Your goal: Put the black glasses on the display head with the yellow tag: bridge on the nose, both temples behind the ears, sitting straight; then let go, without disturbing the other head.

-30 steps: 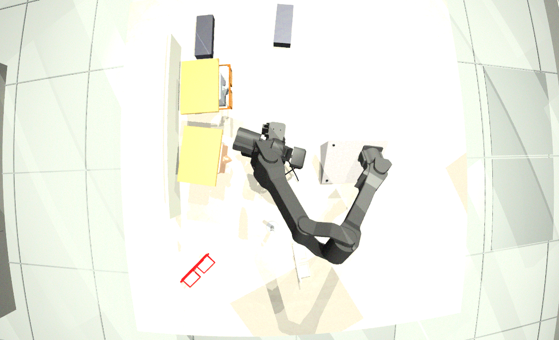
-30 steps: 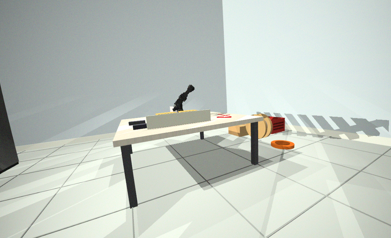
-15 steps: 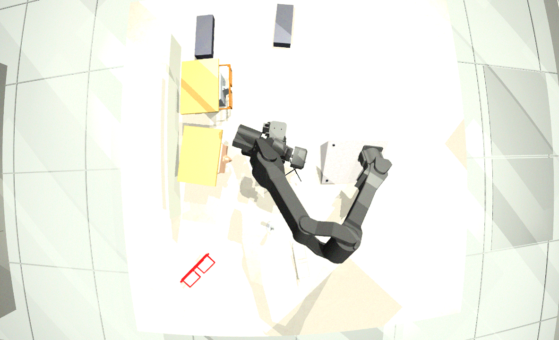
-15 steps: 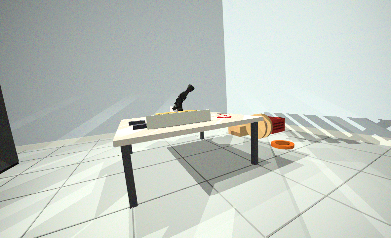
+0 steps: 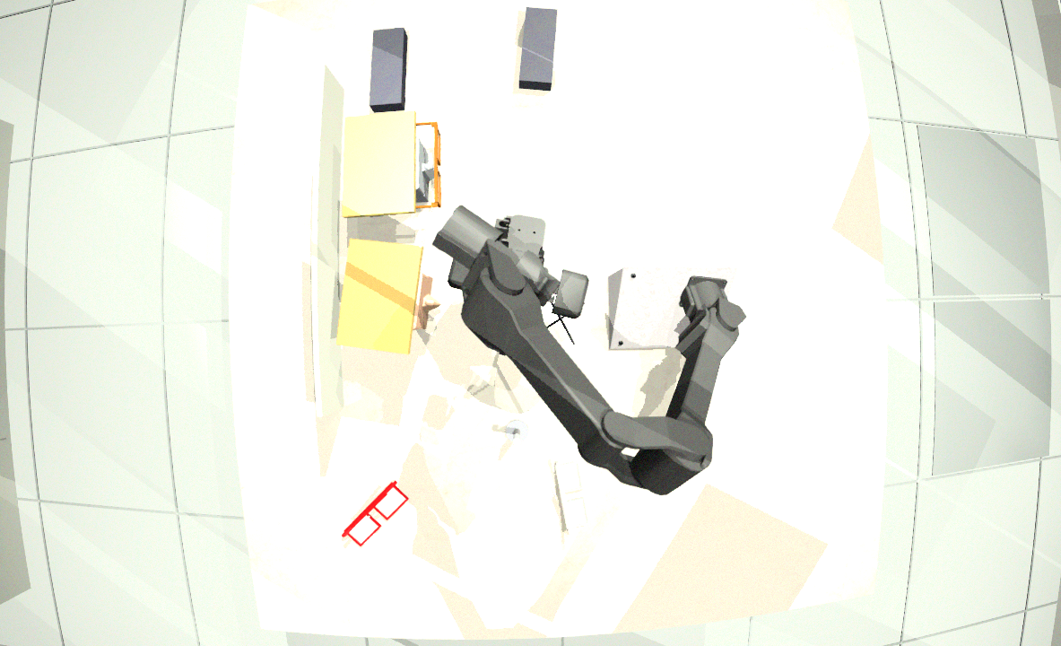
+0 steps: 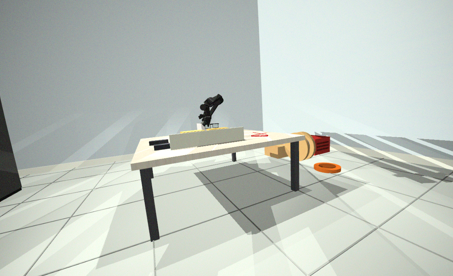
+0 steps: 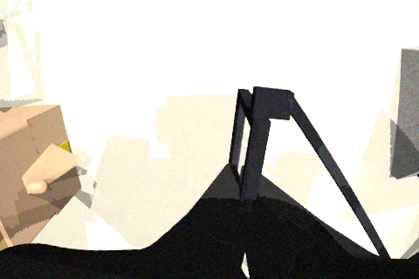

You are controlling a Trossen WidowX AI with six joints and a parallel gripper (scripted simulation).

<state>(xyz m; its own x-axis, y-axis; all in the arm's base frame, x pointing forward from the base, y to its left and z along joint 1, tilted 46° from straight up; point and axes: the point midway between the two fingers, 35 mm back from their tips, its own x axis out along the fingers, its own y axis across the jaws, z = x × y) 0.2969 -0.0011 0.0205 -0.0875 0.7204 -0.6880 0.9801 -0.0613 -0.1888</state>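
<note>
My gripper tip is 40 mm to the right of the glasses, 30 mm past it and 10 mm below it. Round my gripper tip: skin-coloured head 190 mm ahead, 60 mm below, 30 mm to the left; small grey cylinder 240 mm to the left, 90 mm below, 10 mm behind; grey head 220 mm ahead, 190 mm to the right, 60 mm below.
</note>
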